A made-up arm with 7 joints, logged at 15 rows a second.
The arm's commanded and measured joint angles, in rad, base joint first. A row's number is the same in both.
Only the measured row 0 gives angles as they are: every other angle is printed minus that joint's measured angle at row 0.
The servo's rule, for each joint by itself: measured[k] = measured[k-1] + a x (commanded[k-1-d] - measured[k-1]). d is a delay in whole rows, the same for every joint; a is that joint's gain. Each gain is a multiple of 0.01, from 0.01 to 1. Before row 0 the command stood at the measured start. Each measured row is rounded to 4 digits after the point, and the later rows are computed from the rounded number. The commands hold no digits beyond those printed.
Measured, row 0:
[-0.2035 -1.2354 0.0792 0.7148 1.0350 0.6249 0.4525]
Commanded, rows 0 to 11:
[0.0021 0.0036 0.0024 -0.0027 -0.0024 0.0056 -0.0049]
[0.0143 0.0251 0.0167 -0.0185 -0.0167 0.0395 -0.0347]
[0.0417 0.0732 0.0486 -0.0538 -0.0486 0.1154 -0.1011]
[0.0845 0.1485 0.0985 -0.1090 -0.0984 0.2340 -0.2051]
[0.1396 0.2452 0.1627 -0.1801 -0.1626 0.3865 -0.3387]
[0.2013 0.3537 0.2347 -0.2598 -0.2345 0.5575 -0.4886]
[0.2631 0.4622 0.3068 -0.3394 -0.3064 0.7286 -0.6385]
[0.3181 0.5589 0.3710 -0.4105 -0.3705 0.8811 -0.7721]
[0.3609 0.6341 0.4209 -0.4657 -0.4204 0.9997 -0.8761]
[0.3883 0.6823 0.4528 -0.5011 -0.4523 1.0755 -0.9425]
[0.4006 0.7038 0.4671 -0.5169 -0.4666 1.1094 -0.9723]
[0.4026 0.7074 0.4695 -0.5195 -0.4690 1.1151 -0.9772]
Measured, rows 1 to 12:
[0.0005 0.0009 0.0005 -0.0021 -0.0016 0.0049 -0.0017]
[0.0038 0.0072 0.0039 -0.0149 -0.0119 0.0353 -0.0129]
[0.0129 0.0244 0.0133 -0.0452 -0.0369 0.1058 -0.0429]
[0.0301 0.0567 0.0312 -0.0950 -0.0787 0.2186 -0.0980]
[0.0564 0.1057 0.0588 -0.1614 -0.1358 0.3664 -0.1798]
[0.0912 0.1702 0.0957 -0.2382 -0.2029 0.5346 -0.2848]
[0.1325 0.2461 0.1400 -0.3171 -0.2733 0.7053 -0.4051]
[0.1770 0.3274 0.1885 -0.3900 -0.3394 0.8600 -0.5299]
[0.2211 0.4071 0.2373 -0.4490 -0.3945 0.9829 -0.6476]
[0.2612 0.4787 0.2826 -0.4896 -0.4338 1.0644 -0.7479]
[0.2947 0.5372 0.3213 -0.5109 -0.4561 1.1040 -0.8242]
[0.3206 0.5815 0.3524 -0.5176 -0.4649 1.1138 -0.8762]
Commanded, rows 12 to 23:
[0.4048 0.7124 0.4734 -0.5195 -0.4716 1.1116 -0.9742]
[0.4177 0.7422 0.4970 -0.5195 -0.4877 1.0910 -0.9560]
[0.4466 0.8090 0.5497 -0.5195 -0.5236 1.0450 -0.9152]
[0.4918 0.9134 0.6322 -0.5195 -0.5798 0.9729 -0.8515]
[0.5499 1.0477 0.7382 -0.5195 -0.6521 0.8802 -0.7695]
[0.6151 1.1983 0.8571 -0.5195 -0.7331 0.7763 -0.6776]
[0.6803 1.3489 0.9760 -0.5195 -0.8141 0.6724 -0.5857]
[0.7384 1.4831 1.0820 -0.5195 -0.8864 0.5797 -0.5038]
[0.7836 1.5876 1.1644 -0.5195 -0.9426 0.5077 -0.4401]
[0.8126 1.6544 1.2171 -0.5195 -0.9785 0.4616 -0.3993]
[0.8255 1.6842 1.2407 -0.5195 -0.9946 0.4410 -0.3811]
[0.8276 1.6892 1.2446 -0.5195 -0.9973 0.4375 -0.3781]
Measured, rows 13 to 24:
[0.3408 0.6155 0.3778 -0.5191 -0.4695 1.1119 -0.9095]
[0.3593 0.6484 0.4028 -0.5194 -0.4819 1.0935 -0.9253]
[0.3803 0.6902 0.4336 -0.5195 -0.5103 1.0508 -0.9219]
[0.4071 0.7482 0.4753 -0.5195 -0.5576 0.9822 -0.8980]
[0.4414 0.8261 0.5305 -0.5195 -0.6219 0.8924 -0.8543]
[0.4831 0.9229 0.5991 -0.5195 -0.6975 0.7902 -0.7942]
[0.5304 1.0337 0.6782 -0.5195 -0.7768 0.6865 -0.7233]
[0.5803 1.1505 0.7630 -0.5195 -0.8513 0.5925 -0.6487]
[0.6291 1.2641 0.8473 -0.5195 -0.9134 0.5179 -0.5778]
[0.6731 1.3656 0.9250 -0.5195 -0.9577 0.4684 -0.5171]
[0.7097 1.4484 0.9913 -0.5195 -0.9828 0.4443 -0.4709]
[0.7380 1.5110 1.0445 -0.5195 -0.9927 0.4383 -0.4393]

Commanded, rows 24 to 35:
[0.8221 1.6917 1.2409 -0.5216 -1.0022 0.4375 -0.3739]
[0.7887 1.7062 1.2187 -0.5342 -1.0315 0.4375 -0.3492]
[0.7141 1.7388 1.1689 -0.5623 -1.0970 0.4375 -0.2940]
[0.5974 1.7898 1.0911 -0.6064 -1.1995 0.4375 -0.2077]
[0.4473 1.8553 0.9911 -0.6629 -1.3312 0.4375 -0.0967]
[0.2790 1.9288 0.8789 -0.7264 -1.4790 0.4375 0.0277]
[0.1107 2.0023 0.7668 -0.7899 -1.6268 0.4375 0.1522]
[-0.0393 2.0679 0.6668 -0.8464 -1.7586 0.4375 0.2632]
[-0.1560 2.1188 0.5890 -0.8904 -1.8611 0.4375 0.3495]
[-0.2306 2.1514 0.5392 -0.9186 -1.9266 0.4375 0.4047]
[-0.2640 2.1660 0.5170 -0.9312 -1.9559 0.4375 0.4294]
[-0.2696 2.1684 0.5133 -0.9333 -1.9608 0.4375 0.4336]
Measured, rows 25 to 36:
[0.7582 1.5580 1.0857 -0.5211 -0.9992 0.4376 -0.4171]
[0.7655 1.5965 1.1136 -0.5313 -1.0212 0.4375 -0.3940]
[0.7532 1.6335 1.1252 -0.5555 -1.0727 0.4375 -0.3600]
[0.7158 1.6741 1.1180 -0.5952 -1.1589 0.4375 -0.3082]
[0.6514 1.7212 1.0914 -0.6480 -1.2761 0.4375 -0.2363]
[0.5620 1.7752 1.0468 -0.7092 -1.4141 0.4375 -0.1465]
[0.4537 1.8342 0.9880 -0.7721 -1.5587 0.4375 -0.0449]
[0.3354 1.8950 0.9205 -0.8301 -1.6946 0.4375 0.0599]
[0.2175 1.9532 0.8509 -0.8771 -1.8078 0.4375 0.1584]
[0.1100 2.0047 0.7854 -0.9095 -1.8886 0.4375 0.2421]
[0.0202 2.0466 0.7290 -0.9264 -1.9344 0.4375 0.3058]
[-0.0494 2.0783 0.6837 -0.9318 -1.9524 0.4375 0.3493]

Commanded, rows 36 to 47:
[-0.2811 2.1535 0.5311 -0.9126 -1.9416 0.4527 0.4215]
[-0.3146 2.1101 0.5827 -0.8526 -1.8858 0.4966 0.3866]
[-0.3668 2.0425 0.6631 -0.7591 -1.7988 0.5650 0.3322]
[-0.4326 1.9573 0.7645 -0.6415 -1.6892 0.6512 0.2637]
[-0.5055 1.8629 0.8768 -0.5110 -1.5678 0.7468 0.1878]
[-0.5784 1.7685 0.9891 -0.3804 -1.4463 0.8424 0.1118]
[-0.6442 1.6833 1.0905 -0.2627 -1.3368 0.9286 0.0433]
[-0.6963 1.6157 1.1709 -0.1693 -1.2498 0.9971 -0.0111]
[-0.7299 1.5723 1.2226 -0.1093 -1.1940 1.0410 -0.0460]
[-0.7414 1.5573 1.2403 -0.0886 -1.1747 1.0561 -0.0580]
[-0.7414 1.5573 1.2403 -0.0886 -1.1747 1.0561 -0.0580]
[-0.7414 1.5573 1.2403 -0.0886 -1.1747 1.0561 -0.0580]
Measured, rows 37 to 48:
[-0.1050 2.0979 0.6517 -0.9168 -1.9451 0.4509 0.3738]
[-0.1553 2.1011 0.6372 -0.8667 -1.9048 0.4911 0.3782]
[-0.2061 2.0859 0.6426 -0.7828 -1.8327 0.5561 0.3626]
[-0.2605 2.0525 0.6682 -0.6726 -1.7351 0.6398 0.3290]
[-0.3193 2.0032 0.7120 -0.5466 -1.6213 0.7340 0.2810]
[-0.3815 1.9422 0.7702 -0.4170 -1.5023 0.8294 0.2235]
[-0.4445 1.8749 0.8375 -0.2966 -1.3898 0.9167 0.1622]
[-0.5049 1.8075 0.9075 -0.1973 -1.2946 0.9875 0.1033]
[-0.5589 1.7463 0.9737 -0.1287 -1.2262 1.0346 0.0525]
[-0.6027 1.6972 1.0297 -0.0974 -1.1912 1.0535 0.0149]
[-0.6360 1.6608 1.0739 -0.0905 -1.1800 1.0558 -0.0099]
[-0.6613 1.6339 1.1088 -0.0890 -1.1764 1.0561 -0.0263]

